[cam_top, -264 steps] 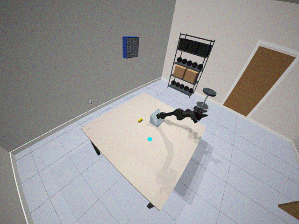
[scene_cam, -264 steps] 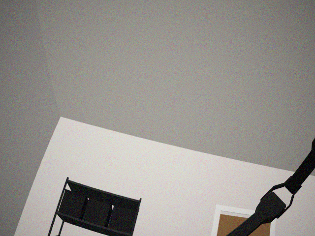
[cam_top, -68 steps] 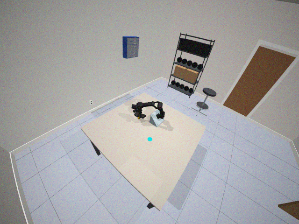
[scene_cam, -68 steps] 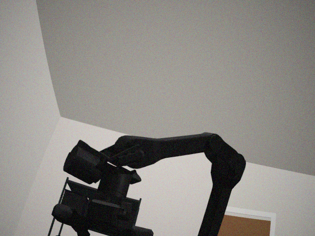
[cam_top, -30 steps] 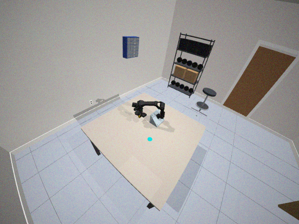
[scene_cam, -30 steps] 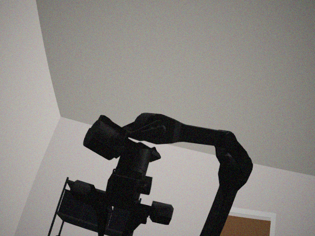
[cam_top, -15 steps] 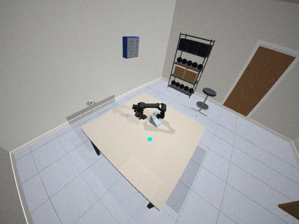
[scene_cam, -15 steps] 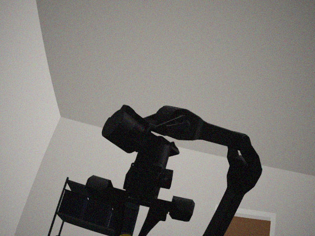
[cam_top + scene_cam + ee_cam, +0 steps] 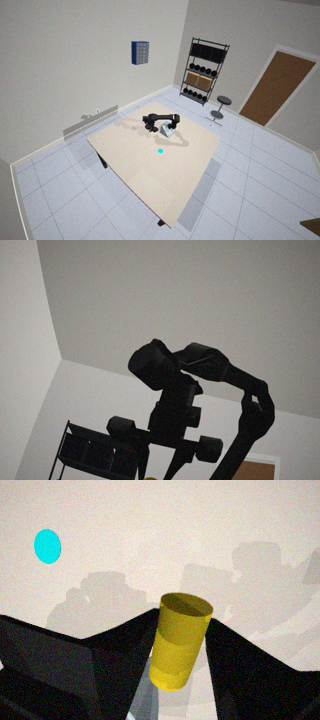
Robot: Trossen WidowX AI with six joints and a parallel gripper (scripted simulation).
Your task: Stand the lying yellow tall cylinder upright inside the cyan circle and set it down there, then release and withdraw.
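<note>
Now: gripper tip 22 cm to the right of the cyan circle, 15 cm above it and 5 cm short of it. Also, from my gripper tip: yellow tall cylinder: 2 cm behind.
</note>
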